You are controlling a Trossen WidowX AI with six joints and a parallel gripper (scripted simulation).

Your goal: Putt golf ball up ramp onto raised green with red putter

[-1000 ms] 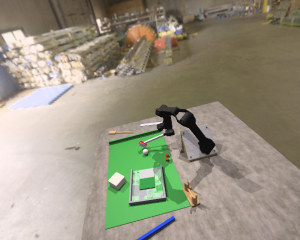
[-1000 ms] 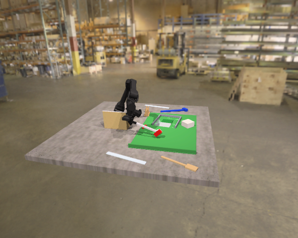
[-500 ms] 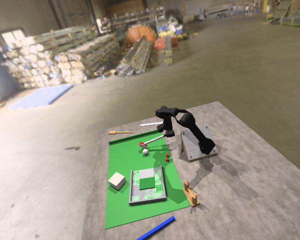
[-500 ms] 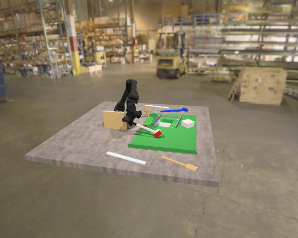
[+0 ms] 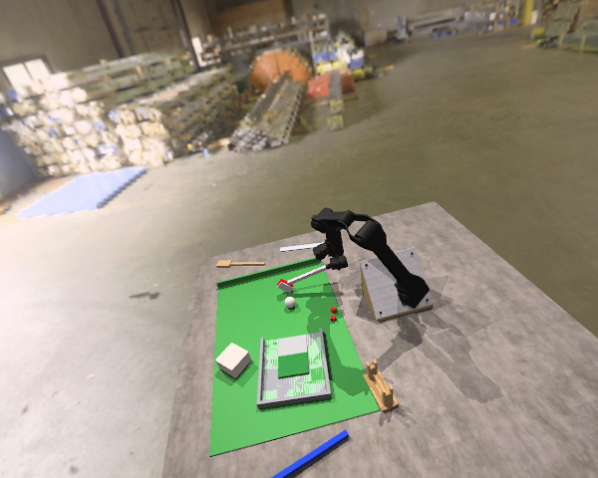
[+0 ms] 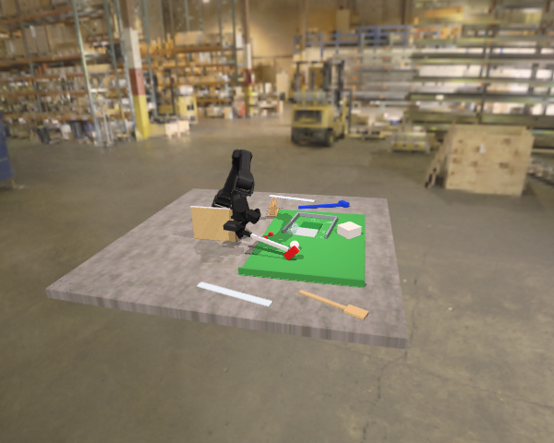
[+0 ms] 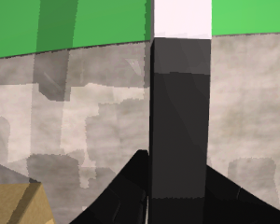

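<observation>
Right now my gripper tip is 120 mm short of the red putter and 10 mm to the left of it. From my gripper tip the other things lie so: white golf ball: 220 mm ahead, 60 mm to the left, 50 mm below; then wooden stand: 30 mm ahead, 500 mm to the left, 40 mm below; then green mat: 290 mm ahead, 180 mm to the left, 70 mm below.
</observation>
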